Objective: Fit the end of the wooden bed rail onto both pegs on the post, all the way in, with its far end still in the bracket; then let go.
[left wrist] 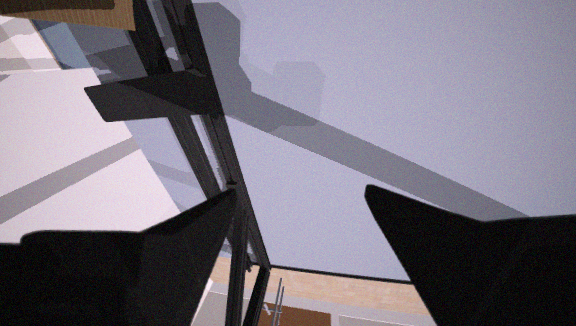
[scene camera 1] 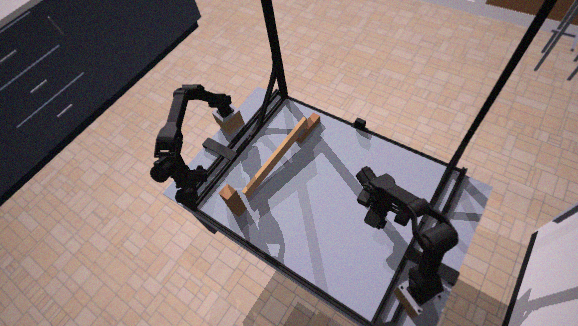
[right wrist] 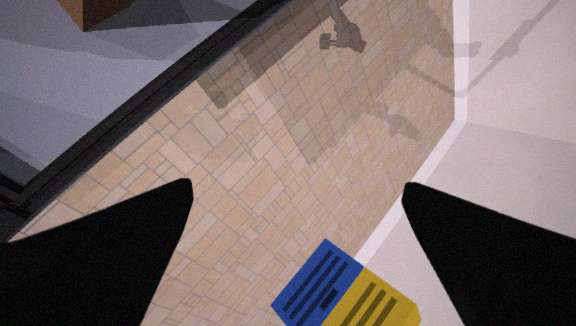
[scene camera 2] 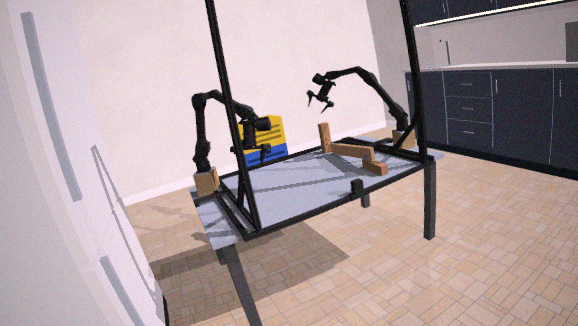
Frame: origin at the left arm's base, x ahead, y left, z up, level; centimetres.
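Where they show: left gripper, fingertip midpoint: (left wrist: 300, 192) (scene camera 1: 387, 212) (scene camera 2: 252, 166); right gripper, fingertip midpoint: (scene camera 1: 197, 205) (right wrist: 299, 190) (scene camera 2: 314, 110); left arm's base, origin of the base link: (scene camera 1: 420, 292) (scene camera 2: 204, 170); right arm's base, origin of the base link: (scene camera 1: 225, 111) (scene camera 2: 403, 129).
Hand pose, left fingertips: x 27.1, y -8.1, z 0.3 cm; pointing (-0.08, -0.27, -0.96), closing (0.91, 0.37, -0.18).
Each offset is from my left fingertips to the top centre of the thing. "*": to the spot under its first point. Level surfaces: height alone.
The wooden post {* dx +35.1, dy +47.2, dz +1.2 cm} (scene camera 1: 233, 201) (scene camera 2: 325, 138) stands upright. The long wooden rail (scene camera 1: 275, 156) (scene camera 2: 348, 150) has its near end beside the post, with a narrow gap showing in scene camera 1. Its far end is at the bracket {* dx +57.4, dy -3.8, dz -8.0 cm} (scene camera 1: 314, 120) (scene camera 2: 378, 166); how deep it sits cannot be told. The pegs cannot be made out. Part of a brown block, probably the post, shows at the right wrist view's top left. My right gripper (scene camera 1: 196, 186) (scene camera 2: 317, 106) (right wrist: 299, 190) is open and empty, above and beside the post. My left gripper (scene camera 1: 367, 212) (scene camera 2: 248, 152) (left wrist: 300, 192) is open and empty, away from the rail.
Black frame bars edge the pale table {dz -12.3 cm} (scene camera 1: 345, 260) (scene camera 2: 300, 192), and uprights (scene camera 1: 272, 45) (scene camera 2: 220, 55) rise at its ends. A small black block {* dx +43.6, dy -19.9, dz -7.6 cm} (scene camera 1: 359, 123) (scene camera 2: 356, 187) sits on the edge bar. A blue and yellow box (scene camera 2: 274, 134) (right wrist: 345, 287) stands beyond the table.
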